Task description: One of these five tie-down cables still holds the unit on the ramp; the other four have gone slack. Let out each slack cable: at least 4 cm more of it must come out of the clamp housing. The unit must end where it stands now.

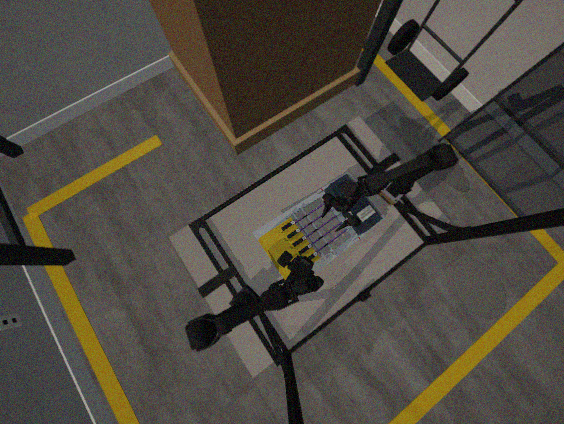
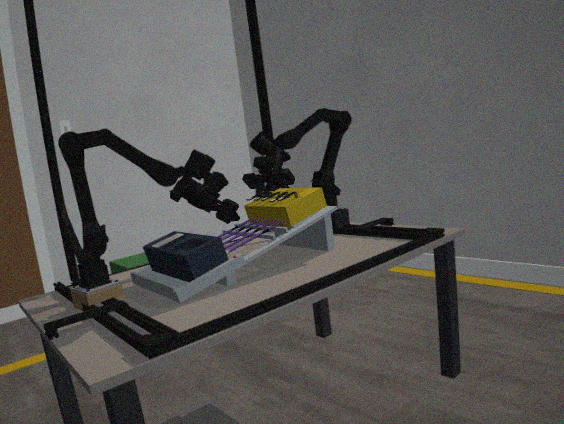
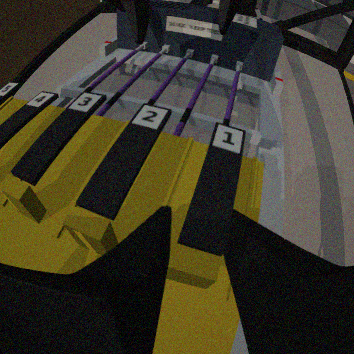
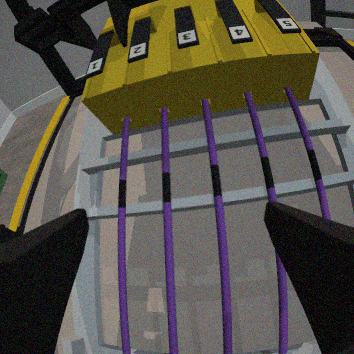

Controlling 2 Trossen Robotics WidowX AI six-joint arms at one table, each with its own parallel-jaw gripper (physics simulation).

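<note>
The yellow clamp housing (image 1: 274, 245) (image 2: 307, 201) (image 4: 200, 80) sits at the ramp's high end, with black levers numbered 1 to 5. My left gripper (image 3: 195, 216) is shut on lever 1 (image 3: 215, 185), near its rear end. Purple cables, among them cable 1 (image 4: 122, 240), cable 2 (image 4: 168, 240) and cable 3 (image 4: 220, 240), run down to the dark blue unit (image 2: 187, 255) (image 3: 257, 47); each has a black band. Which are slack I cannot tell. My right gripper (image 4: 177, 216) (image 2: 230, 216) is open and empty above the cables; its fingers hide parts of cables 4 and 5.
The light grey ramp (image 2: 162, 290) (image 3: 272, 195) stands on the table (image 2: 360, 250), with crossbars (image 4: 145, 207) under the cables. A green object (image 2: 128, 263) lies behind the unit. Black frame rails (image 2: 300, 287) edge the table.
</note>
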